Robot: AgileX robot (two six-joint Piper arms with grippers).
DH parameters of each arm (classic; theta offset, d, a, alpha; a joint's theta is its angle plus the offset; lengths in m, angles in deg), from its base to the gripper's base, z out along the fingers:
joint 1: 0 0.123 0 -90
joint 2: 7.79 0 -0.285 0
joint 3: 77.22 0 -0.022 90
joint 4: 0 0.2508 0 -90
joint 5: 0 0 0.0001 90
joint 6: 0 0.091 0 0
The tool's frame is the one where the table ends.
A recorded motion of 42 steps. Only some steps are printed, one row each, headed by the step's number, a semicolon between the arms.
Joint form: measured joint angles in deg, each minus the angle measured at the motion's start. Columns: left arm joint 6, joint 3, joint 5, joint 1, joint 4, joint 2; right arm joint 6, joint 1, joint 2, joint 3, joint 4, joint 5.
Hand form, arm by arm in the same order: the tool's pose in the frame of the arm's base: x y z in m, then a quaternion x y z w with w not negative. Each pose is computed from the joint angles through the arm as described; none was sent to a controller.
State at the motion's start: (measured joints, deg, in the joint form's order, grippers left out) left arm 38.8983 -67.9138 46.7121 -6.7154 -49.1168 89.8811; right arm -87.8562 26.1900 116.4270 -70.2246 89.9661 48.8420
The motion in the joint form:
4: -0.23 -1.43 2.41 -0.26 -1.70 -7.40; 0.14 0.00 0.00 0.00 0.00 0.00
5: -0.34 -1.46 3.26 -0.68 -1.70 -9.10; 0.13 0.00 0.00 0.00 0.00 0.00
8: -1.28 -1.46 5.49 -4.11 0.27 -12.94; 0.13 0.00 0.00 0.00 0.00 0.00
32: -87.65 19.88 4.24 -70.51 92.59 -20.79; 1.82 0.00 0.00 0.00 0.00 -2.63
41: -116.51 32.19 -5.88 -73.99 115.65 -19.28; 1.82 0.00 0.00 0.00 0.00 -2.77
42: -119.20 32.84 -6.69 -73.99 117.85 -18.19; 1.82 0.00 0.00 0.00 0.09 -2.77
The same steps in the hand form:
4: 0.2967 -0.0901 0.3427 0.17207 0.86788 -0.30606 0.35144; 0.3362 0.2418 0.1705 -0.33905 0.77590 0.45731 0.27182
5: 0.2883 -0.0919 0.3514 0.18178 0.86214 -0.30967 0.35747; 0.3362 0.2418 0.1705 -0.33911 0.77587 0.45729 0.27186
8: 0.2637 -0.1056 0.3677 0.22592 0.84998 -0.31369 0.35789; 0.3362 0.2418 0.1705 -0.33911 0.77587 0.45729 0.27186
32: 0.0968 -0.2069 0.2871 0.38994 0.84019 -0.01574 0.37655; 0.3395 0.2403 0.1685 -0.32075 0.79072 0.44377 0.27376
41: 0.0893 -0.2072 0.2414 0.37124 0.81460 -0.05794 0.44188; 0.3397 0.2402 0.1684 -0.32038 0.79124 0.44284 0.27422
42: 0.0896 -0.2095 0.2358 0.37173 0.81358 -0.05932 0.44316; 0.3398 0.2402 0.1685 -0.31971 0.79124 0.44320 0.27441

